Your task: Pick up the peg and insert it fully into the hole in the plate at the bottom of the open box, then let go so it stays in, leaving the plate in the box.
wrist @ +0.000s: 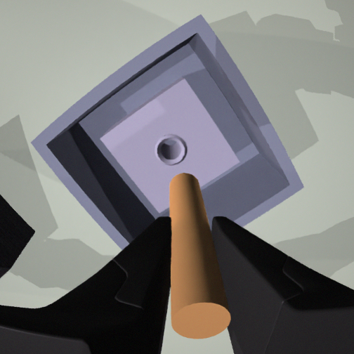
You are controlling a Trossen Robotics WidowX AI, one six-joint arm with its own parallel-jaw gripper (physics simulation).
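An orange-brown peg [192, 250] is held between the two black fingers of my gripper [190, 229], which is shut on it. The peg's far end points up the view, toward the box. The open grey-purple box [260, 120] lies beyond the peg, turned at an angle. A pale lilac square plate [135, 145] lies at the bottom of the box. Its round hole [171, 149] shows near its middle, with a raised-looking ring around it. The peg's far end appears just below the hole and slightly right of it, overlapping the plate's lower edge in view; its height above the plate cannot be told.
A dark block-like object [12, 235] shows in part at the left edge, beside the left finger. The box walls stand up around the plate, with dark shadow inside the left wall. Grey shadows fall on the pale table [75, 40] around the box.
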